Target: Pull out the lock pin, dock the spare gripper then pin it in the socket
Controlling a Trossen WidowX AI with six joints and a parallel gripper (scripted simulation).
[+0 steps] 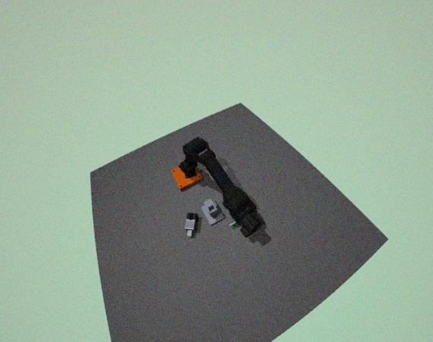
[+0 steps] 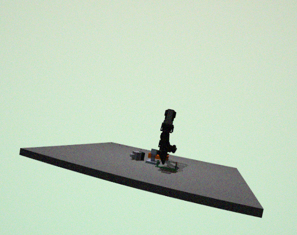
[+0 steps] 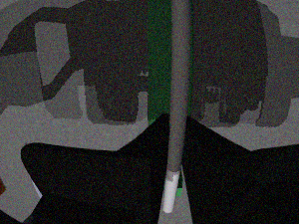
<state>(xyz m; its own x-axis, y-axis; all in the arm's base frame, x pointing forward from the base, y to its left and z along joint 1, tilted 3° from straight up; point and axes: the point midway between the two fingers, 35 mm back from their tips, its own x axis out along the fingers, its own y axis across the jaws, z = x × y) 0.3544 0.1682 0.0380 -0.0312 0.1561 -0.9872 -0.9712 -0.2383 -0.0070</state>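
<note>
Right now my gripper tip is 1 cm past the green rest and 2 cm to the right of it. From my gripper tip the other things lie so: grey mount (8 cm behind, 11 cm to the right, 3 cm above); spare gripper (5 cm behind, 23 cm to the right).
</note>
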